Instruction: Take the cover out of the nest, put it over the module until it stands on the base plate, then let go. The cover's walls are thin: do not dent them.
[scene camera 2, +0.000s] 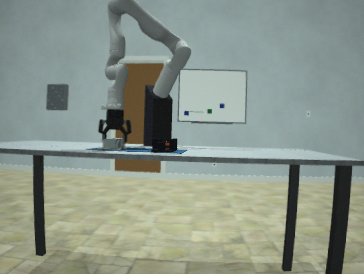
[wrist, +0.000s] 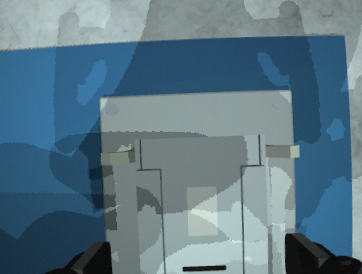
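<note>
The light grey cover (scene camera 2: 112, 144) (wrist: 202, 175) stands upright on the grey base plate (wrist: 195, 114), within its outline. The cover's top has a pale rectangle and a black slot. The module does not show and would be hidden under the cover. Pale tabs stick out at the cover's left and right sides in the wrist view. My gripper (scene camera 2: 115, 137) (wrist: 198, 258) is open around the cover, with a gap between each finger and the cover's wall. A black block with an orange patch (scene camera 2: 165, 145), probably the nest, stands to the right in the scene view.
A blue mat (scene camera 2: 141, 150) (wrist: 30, 100) lies under the base plate on the pale table (scene camera 2: 240, 154). The arm's dark pedestal (scene camera 2: 161, 120) rises behind the black block. Shadows of the arm fall over the mat and cover.
</note>
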